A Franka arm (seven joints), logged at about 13 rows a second.
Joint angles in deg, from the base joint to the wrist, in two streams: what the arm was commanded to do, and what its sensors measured. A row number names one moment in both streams.
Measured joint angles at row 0:
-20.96, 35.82, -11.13, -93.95, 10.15, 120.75, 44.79
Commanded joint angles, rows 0 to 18:
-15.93, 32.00, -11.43, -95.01, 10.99, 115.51, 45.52
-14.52, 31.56, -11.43, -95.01, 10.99, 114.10, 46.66
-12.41, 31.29, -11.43, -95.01, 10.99, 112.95, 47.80
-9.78, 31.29, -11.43, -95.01, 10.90, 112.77, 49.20
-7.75, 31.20, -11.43, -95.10, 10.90, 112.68, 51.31
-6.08, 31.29, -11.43, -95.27, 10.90, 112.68, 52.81
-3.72, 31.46, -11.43, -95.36, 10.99, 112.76, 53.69
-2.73, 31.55, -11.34, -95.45, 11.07, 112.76, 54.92
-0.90, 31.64, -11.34, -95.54, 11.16, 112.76, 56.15
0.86, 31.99, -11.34, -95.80, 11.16, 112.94, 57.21
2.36, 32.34, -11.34, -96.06, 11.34, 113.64, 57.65
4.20, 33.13, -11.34, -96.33, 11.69, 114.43, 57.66
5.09, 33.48, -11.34, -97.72, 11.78, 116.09, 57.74
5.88, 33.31, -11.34, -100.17, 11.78, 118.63, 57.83
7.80, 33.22, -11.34, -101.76, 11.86, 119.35, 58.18
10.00, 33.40, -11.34, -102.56, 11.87, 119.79, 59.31
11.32, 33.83, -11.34, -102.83, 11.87, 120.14, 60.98
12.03, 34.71, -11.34, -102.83, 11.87, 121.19, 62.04
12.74, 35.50, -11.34, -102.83, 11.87, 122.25, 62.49
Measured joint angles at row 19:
10.88, 34.80, -10.48, -102.30, 10.21, 120.33, 60.66
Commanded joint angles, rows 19 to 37:
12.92, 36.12, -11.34, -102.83, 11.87, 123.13, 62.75
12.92, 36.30, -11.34, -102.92, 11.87, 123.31, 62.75
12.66, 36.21, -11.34, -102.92, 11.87, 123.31, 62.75
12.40, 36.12, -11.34, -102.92, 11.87, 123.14, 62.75
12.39, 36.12, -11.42, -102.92, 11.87, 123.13, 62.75
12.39, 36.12, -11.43, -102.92, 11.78, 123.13, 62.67
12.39, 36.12, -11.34, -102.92, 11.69, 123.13, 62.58
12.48, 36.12, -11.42, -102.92, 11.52, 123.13, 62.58
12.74, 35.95, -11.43, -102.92, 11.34, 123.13, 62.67
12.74, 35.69, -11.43, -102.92, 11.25, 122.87, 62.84
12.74, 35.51, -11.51, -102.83, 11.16, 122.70, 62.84
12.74, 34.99, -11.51, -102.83, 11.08, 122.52, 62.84
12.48, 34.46, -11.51, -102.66, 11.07, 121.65, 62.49
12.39, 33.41, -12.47, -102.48, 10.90, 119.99, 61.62
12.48, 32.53, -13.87, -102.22, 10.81, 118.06, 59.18
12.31, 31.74, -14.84, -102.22, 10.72, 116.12, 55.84
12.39, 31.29, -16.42, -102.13, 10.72, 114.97, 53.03
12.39, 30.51, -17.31, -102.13, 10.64, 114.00, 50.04
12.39, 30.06, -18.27, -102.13, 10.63, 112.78, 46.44
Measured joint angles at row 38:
12.41, 32.15, -16.91, -101.60, 10.21, 115.31, 51.94
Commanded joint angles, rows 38 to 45:
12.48, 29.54, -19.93, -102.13, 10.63, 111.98, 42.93
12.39, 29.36, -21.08, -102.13, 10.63, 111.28, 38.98
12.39, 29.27, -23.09, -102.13, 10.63, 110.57, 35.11
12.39, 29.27, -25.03, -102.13, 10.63, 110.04, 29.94
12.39, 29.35, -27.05, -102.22, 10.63, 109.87, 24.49
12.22, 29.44, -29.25, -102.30, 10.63, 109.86, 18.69
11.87, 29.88, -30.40, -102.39, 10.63, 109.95, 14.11
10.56, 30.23, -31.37, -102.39, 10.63, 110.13, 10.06
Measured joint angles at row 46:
11.76, 30.45, -29.71, -101.90, 10.20, 110.68, 17.55
